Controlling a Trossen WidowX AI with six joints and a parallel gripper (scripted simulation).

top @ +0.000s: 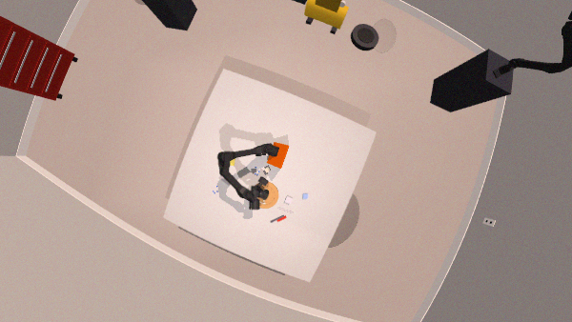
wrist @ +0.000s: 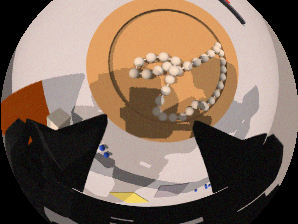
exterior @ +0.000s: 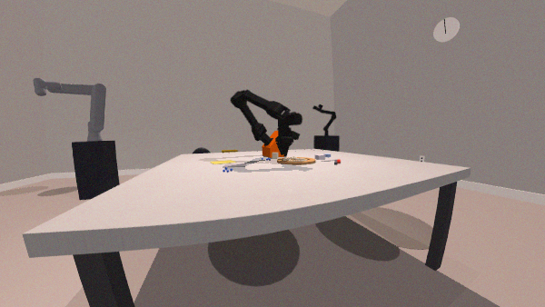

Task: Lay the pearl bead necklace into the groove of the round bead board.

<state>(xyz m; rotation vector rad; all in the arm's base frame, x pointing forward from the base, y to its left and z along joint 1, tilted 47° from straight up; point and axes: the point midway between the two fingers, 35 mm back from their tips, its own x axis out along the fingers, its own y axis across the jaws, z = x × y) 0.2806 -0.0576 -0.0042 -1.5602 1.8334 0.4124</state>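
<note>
Right now the round tan bead board is 4 cm ahead of my gripper tip, 5 cm to the left of it and 2 cm below it. Round my gripper tip: tool 18 cm ahead, 21 cm to the left, 2 cm below; then yellow pad 13 cm behind, 30 cm to the right, 3 cm below; then white square 2 cm ahead, 23 cm to the left, 2 cm below.
</note>
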